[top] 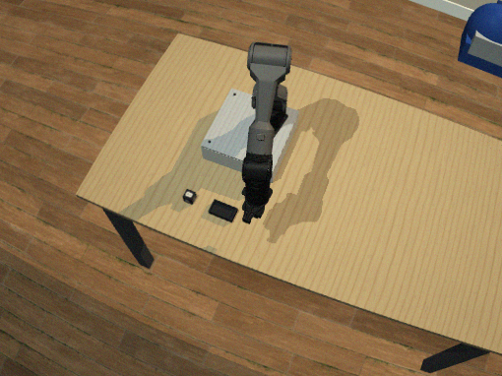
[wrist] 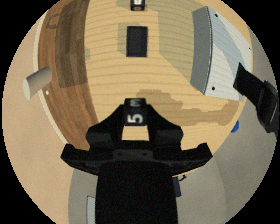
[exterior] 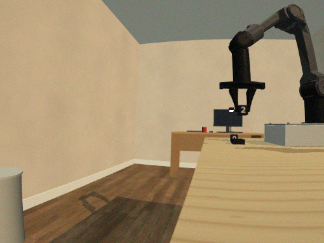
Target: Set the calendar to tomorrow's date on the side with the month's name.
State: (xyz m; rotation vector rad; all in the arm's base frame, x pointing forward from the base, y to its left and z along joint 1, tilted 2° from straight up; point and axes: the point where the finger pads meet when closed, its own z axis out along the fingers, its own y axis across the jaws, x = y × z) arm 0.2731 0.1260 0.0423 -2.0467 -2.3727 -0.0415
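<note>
My hand is 10 mm short of the calendar tray, 110 mm to the left of it and 100 mm above it. Round my hand: black calendar cube right at my hand.
</note>
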